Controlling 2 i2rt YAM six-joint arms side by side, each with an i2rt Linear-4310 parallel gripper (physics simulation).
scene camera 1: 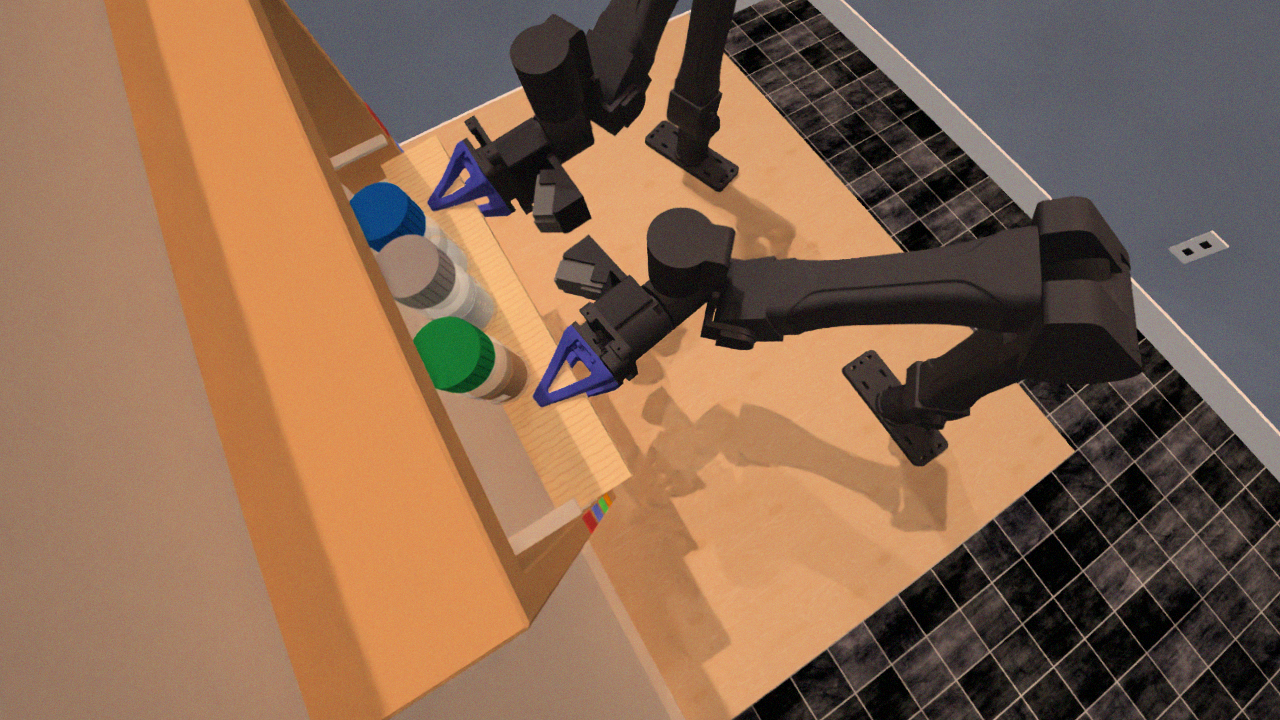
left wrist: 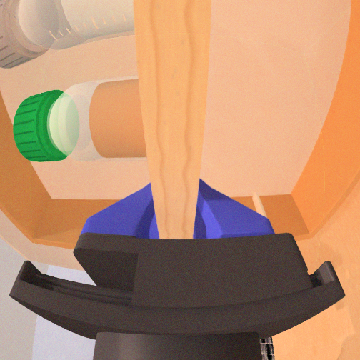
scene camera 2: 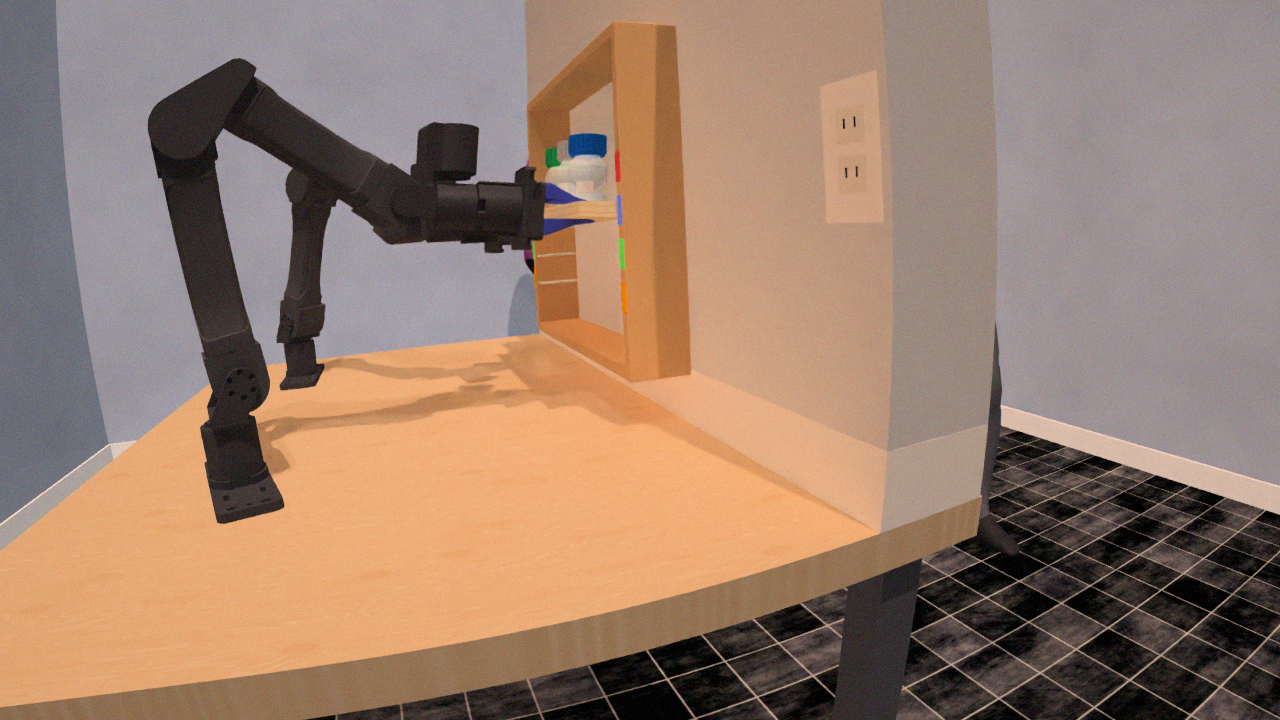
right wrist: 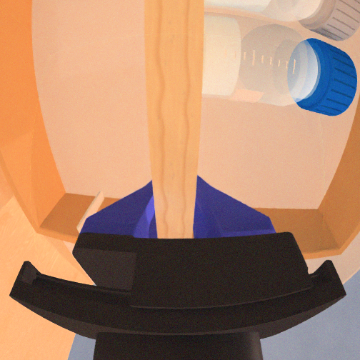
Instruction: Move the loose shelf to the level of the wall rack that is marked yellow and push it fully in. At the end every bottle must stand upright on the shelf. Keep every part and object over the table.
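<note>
The loose shelf (scene camera 1: 581,465) (scene camera 2: 601,210) (left wrist: 175,100) (right wrist: 174,100) is a level pale board, sticking partly out of the wall rack (scene camera 1: 358,447) (scene camera 2: 657,179) near the blue mark. On it stand upright a blue-capped bottle (scene camera 1: 387,214) (scene camera 2: 587,145) (right wrist: 327,77), a grey-capped bottle (scene camera 1: 418,273) (right wrist: 335,17) and a green-capped bottle (scene camera 1: 456,353) (scene camera 2: 551,158) (left wrist: 40,125). My left gripper (scene camera 1: 544,392) (left wrist: 177,181) is shut on the shelf's front edge by the green-capped bottle. My right gripper (scene camera 1: 436,202) (right wrist: 177,180) is shut on it near the blue-capped bottle.
The rack's near post in scene camera 2 has red, blue, green and orange-yellow marks (scene camera 2: 623,298), the last lowest. Pale support strips (scene camera 1: 546,526) (scene camera 2: 556,282) line the rack's side walls. The table (scene camera 1: 805,573) (scene camera 2: 537,537) lies below both arms.
</note>
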